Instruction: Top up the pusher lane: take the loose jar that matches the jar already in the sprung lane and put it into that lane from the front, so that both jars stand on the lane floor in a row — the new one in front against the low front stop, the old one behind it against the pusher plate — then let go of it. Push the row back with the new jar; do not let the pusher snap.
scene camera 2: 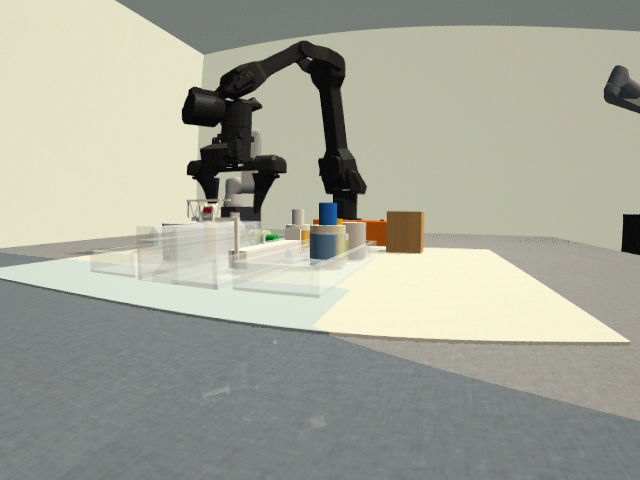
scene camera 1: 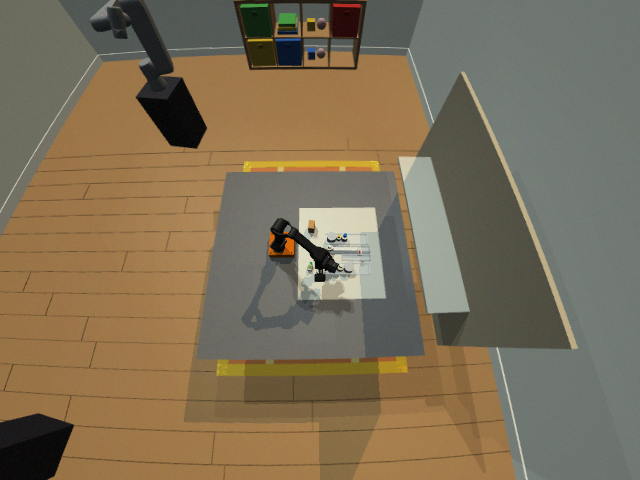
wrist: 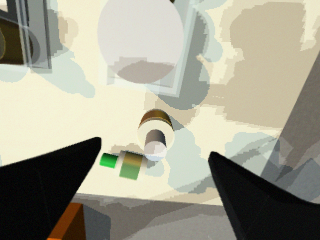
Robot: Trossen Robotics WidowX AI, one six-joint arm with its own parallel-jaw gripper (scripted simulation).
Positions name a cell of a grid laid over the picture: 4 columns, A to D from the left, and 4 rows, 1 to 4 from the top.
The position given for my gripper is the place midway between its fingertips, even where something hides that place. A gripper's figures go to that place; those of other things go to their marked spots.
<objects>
My gripper (scene camera 2: B2): 0.70 m from the lens. A brown box (scene camera 2: C2): 0.64 m from the lens.
</objects>
